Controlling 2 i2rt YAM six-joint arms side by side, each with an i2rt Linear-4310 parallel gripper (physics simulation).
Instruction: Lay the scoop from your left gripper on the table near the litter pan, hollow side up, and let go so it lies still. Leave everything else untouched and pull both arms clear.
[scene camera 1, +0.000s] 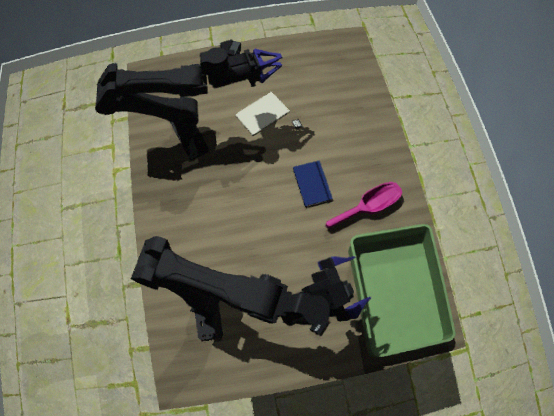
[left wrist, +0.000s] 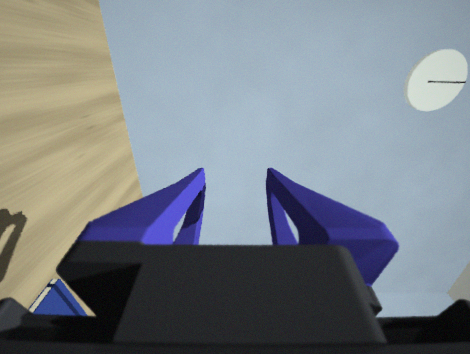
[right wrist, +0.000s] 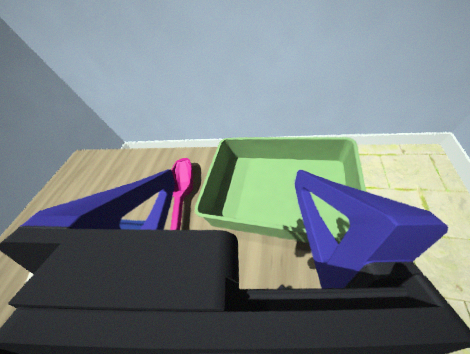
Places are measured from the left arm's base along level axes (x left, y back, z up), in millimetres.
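Pixels of known places: left gripper, fingertip midpoint: (scene camera 1: 281, 60) (left wrist: 235, 176); right gripper, fingertip midpoint: (scene camera 1: 362, 277) (right wrist: 234, 176); left arm's base, link origin: (scene camera 1: 187, 132); right arm's base, link origin: (scene camera 1: 206, 304).
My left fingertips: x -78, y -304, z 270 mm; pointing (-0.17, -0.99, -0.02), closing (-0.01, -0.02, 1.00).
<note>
For each thing: its middle in the pictures, then the offset to it from my left fingertips.
- magenta scoop, body centre: (scene camera 1: 363, 207) (right wrist: 181, 195) dx -425, dy -42, dz -251 mm
- green litter pan, body centre: (right wrist: 276, 184) (scene camera 1: 400, 291) dx -696, dy +7, dz -228 mm
- blue notebook, body centre: (left wrist: 56, 331) (scene camera 1: 312, 183) (right wrist: 133, 235) dx -278, dy +48, dz -264 mm
- white rectangular pad, body centre: (scene camera 1: 262, 112) dx +20, dy +58, dz -268 mm
- small pale cube, body centre: (scene camera 1: 297, 123) dx -71, dy -20, dz -269 mm
The magenta scoop (scene camera 1: 382, 198) (right wrist: 183, 175) lies on the table beside the green litter pan (scene camera 1: 410, 300) (right wrist: 270, 180), apart from it, hollow side up, with its handle toward the arms. My left gripper (scene camera 1: 281, 60) (left wrist: 235, 176) is partly open and empty, raised over the table at the top of the scene view, well away from the scoop. The scoop does not show in the left wrist view. My right gripper (scene camera 1: 362, 278) (right wrist: 234, 176) is wide open and empty, above the near edge of the pan.
A blue notebook (scene camera 1: 312, 183) (left wrist: 57, 302) (right wrist: 132, 224) lies between the scoop and the left arm's side. A white rectangular pad (scene camera 1: 272, 104) and a small pale cube (scene camera 1: 297, 123) lie below the left gripper in the scene view.
</note>
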